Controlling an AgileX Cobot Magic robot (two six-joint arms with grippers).
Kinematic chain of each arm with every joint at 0, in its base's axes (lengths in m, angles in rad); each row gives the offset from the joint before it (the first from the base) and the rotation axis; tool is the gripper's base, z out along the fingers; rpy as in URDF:
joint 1: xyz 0 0 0.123 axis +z
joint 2: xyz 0 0 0 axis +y
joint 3: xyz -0.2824 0 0.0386 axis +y
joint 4: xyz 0.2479 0 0.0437 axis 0.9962 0 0.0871
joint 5: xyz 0 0 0 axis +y
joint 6: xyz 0.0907 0 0.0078 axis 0.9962 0 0.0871
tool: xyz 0 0 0 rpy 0 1.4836 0
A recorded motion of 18 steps. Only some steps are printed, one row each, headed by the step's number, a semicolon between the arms.
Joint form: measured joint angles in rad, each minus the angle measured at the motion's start. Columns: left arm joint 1, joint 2, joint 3, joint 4, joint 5, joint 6; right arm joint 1, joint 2, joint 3, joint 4, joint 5, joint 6.
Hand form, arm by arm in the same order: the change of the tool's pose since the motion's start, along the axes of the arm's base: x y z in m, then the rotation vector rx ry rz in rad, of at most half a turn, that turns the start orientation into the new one. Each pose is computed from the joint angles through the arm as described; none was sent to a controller.
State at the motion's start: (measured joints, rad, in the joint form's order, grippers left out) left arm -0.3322 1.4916 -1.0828 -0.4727 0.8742 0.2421; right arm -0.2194 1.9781 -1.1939 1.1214 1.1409 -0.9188
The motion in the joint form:
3: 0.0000 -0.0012 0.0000 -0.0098 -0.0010 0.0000; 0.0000 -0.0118 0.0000 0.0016 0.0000 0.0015
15: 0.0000 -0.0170 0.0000 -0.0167 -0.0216 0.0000; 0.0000 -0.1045 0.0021 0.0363 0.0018 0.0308
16: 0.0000 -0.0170 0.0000 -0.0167 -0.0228 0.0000; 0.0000 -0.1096 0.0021 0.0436 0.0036 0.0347
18: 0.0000 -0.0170 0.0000 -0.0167 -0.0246 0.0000; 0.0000 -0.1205 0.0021 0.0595 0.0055 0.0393
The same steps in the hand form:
3: -0.0002 -0.0006 0.0007 -0.0093 0.0010 0.0035; -0.0005 0.0002 0.0043 -0.0010 -0.0106 -0.0019
15: -0.0007 -0.0002 0.0062 -0.0239 -0.0300 0.0147; -0.0055 0.0026 0.0391 0.0158 -0.0816 -0.0376
16: -0.0006 -0.0002 0.0062 -0.0241 -0.0311 0.0152; -0.0057 0.0029 0.0414 0.0227 -0.0842 -0.0427
18: -0.0005 -0.0002 0.0063 -0.0244 -0.0326 0.0160; -0.0061 0.0036 0.0463 0.0357 -0.0934 -0.0528

